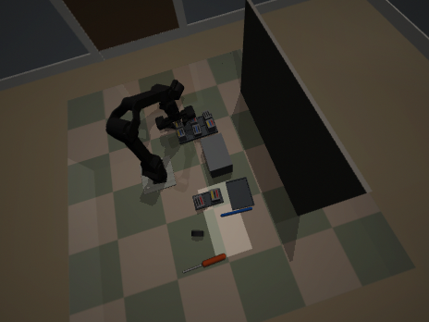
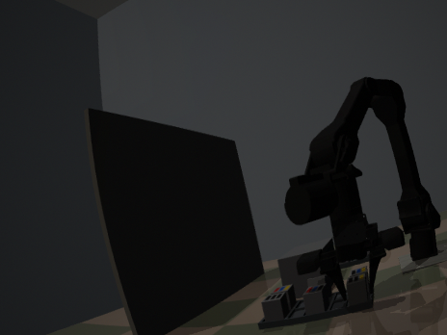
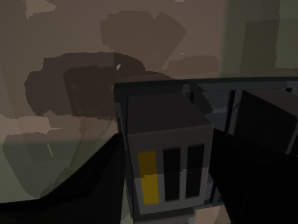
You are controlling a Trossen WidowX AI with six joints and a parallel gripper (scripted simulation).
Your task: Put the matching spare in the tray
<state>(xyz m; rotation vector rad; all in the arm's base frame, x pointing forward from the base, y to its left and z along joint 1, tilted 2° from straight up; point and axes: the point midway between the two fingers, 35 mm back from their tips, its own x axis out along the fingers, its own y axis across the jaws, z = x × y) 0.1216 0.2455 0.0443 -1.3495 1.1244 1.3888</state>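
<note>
Right now the dark flat tray is 38 cm to the right of my gripper tip, 24 cm ahead of it and 1 cm below it. Round my gripper tip: mounted unit 20 cm to the right, 16 cm ahead, 3 cm above; then rack 39 cm to the right, 9 cm ahead, 1 cm below; then dark panel 41 cm ahead, 21 cm above, 17 cm to the right.
</note>
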